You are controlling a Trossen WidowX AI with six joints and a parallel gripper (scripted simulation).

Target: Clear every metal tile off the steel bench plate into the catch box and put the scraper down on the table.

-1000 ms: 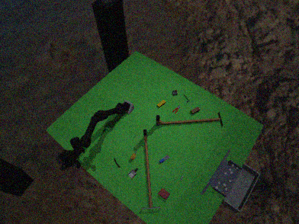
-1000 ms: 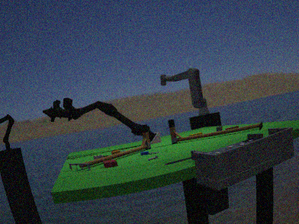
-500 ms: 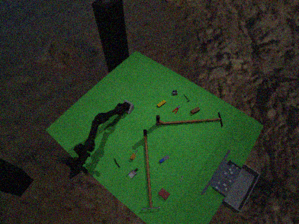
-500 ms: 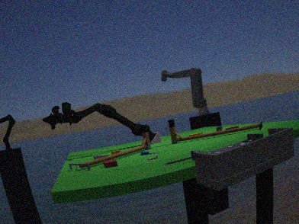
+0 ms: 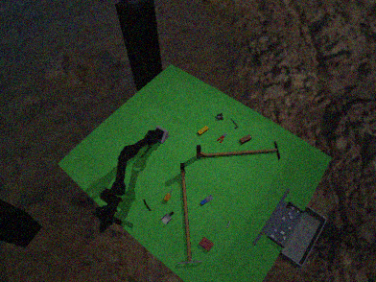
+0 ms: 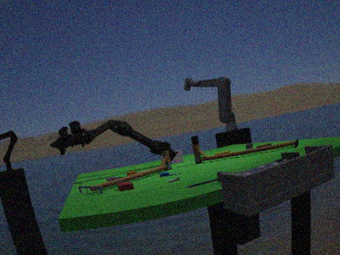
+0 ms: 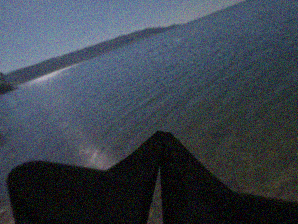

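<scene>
My gripper tip is now 38 cm short of the long wooden scraper, 94 cm to the right of it and 17 cm above it. The rest, counted from my gripper tip: orange piece (14 cm ahead, 42 cm to the left, 22 cm below); then blue piece (36 cm ahead, 53 cm to the left, 23 cm below); then red block (50 cm ahead, 29 cm to the left, 22 cm below).
</scene>
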